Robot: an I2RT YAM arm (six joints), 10 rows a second.
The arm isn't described. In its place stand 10 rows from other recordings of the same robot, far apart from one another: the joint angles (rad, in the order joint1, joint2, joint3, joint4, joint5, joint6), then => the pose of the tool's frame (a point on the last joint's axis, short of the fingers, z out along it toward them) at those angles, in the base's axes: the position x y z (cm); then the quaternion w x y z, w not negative.
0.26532 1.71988 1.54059 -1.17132 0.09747 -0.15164 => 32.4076 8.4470 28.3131 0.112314 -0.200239 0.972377 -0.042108
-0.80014 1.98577 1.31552 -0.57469 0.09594 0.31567 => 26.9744 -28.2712 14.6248 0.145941 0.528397 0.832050 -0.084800
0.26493 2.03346 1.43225 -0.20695 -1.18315 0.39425 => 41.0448 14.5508 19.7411 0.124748 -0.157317 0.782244 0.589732
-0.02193 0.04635 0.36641 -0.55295 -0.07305 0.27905 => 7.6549 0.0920 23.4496 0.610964 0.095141 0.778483 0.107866
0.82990 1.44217 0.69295 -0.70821 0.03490 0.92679 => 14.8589 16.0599 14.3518 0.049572 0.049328 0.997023 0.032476
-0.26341 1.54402 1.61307 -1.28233 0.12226 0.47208 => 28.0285 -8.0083 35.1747 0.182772 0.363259 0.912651 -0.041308
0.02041 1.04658 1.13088 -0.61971 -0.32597 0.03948 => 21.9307 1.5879 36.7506 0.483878 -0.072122 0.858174 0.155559
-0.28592 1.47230 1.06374 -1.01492 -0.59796 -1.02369 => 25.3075 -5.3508 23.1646 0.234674 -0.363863 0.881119 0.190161
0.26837 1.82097 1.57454 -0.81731 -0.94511 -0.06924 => 36.2268 12.9553 28.4789 0.178430 -0.257352 0.830513 0.460630
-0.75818 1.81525 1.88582 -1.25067 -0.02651 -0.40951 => 26.6244 -25.0831 34.5449 0.169107 0.167605 0.966472 -0.096141
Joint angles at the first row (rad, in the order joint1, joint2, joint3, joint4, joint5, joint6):
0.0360, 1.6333, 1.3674, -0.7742, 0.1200, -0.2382
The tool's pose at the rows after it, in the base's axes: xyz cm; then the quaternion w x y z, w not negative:
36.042 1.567 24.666 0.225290 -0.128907 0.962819 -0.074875
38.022 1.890 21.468 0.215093 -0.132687 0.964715 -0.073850
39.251 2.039 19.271 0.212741 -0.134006 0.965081 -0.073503
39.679 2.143 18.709 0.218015 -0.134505 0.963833 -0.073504
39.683 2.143 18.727 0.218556 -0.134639 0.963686 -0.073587
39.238 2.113 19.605 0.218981 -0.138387 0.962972 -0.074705
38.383 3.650 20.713 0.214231 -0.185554 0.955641 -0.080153
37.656 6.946 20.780 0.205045 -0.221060 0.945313 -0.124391
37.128 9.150 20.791 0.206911 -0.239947 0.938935 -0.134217
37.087 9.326 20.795 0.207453 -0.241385 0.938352 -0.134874
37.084 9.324 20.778 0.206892 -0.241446 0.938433 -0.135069
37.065 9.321 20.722 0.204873 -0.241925 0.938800 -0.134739
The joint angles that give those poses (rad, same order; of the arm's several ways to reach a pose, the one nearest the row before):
0.0544, 1.7268, 1.3674, -0.7441, 0.1108, -0.2382
0.0601, 1.8290, 1.3674, -0.6632, 0.1116, -0.2386
0.0620, 1.8969, 1.3674, -0.6002, 0.1116, -0.2390
0.0639, 1.9156, 1.3674, -0.5709, 0.1112, -0.2390
0.0639, 1.9152, 1.3674, -0.5701, 0.1112, -0.2394
0.0639, 1.8889, 1.3678, -0.5953, 0.1116, -0.2474
0.1059, 1.8534, 1.3678, -0.6384, 0.1200, -0.3050
0.2039, 1.8504, 1.3674, -0.6594, 0.2333, -0.3065
0.2665, 1.8503, 1.3674, -0.6636, 0.2699, -0.2924
0.2714, 1.8503, 1.3674, -0.6632, 0.2726, -0.2913
0.2714, 1.8507, 1.3674, -0.6640, 0.2729, -0.2913
0.2714, 1.8519, 1.3674, -0.6670, 0.2722, -0.2913

